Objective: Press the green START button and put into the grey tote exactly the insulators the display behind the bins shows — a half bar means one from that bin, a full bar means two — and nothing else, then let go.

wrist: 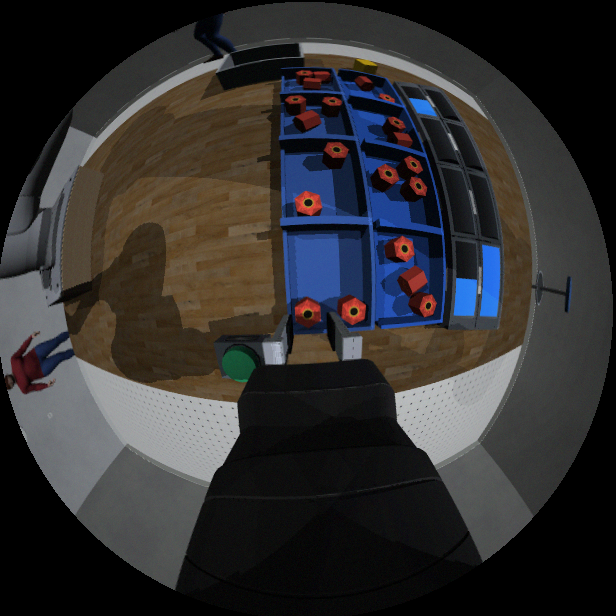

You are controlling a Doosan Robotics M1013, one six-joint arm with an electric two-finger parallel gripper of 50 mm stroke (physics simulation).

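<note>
My gripper (313, 340) is open and empty, hovering just before the near edge of the blue bins (359, 195). The green START button (239, 362) sits on its grey box just left of my left finger. The bins form two columns of several compartments holding red hexagonal insulators; two of them (308, 310) (352, 309) lie just ahead of my fingertips. The display (468, 189) runs along the right of the bins. In its nearest row one cell is half lit (465, 295) and one fully lit (490, 280). A far cell (424, 106) is also lit. The dark grey tote (261, 64) stands at the far end.
A small yellow block (364, 64) sits beyond the far bins. The wooden table ends in a white perforated edge (172, 425) below me. A figure in red (31, 363) is on the floor at the left, another figure (211, 31) beyond the tote.
</note>
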